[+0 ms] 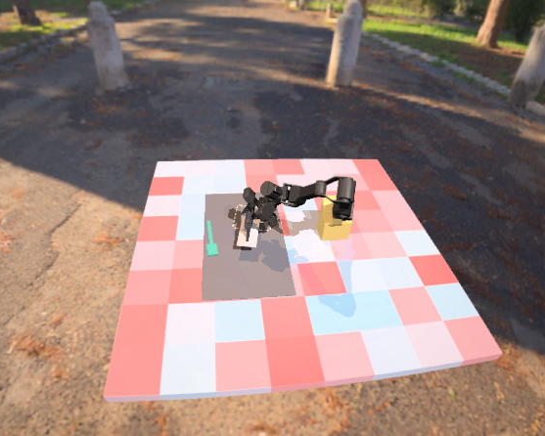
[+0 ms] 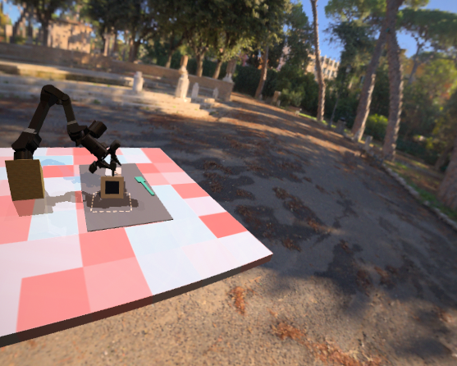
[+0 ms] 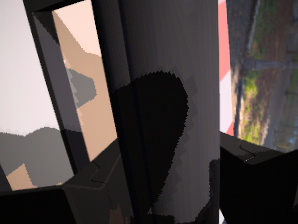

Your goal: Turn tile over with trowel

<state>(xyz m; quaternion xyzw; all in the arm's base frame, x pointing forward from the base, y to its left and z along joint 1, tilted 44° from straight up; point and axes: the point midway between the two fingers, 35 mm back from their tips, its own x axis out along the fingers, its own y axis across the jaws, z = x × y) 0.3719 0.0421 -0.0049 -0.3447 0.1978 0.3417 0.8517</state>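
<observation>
Now: gripper tip 90 mm to the left of the tan tile, 60 mm above it and 30 mm past it. Also, from my gripper tip: small trowel 20 mm behind, 10 mm below; then grey mat 130 mm below, 10 mm to the left; then green trowel-shaped tool 140 mm ahead, 100 mm below, 30 mm to the left.
</observation>
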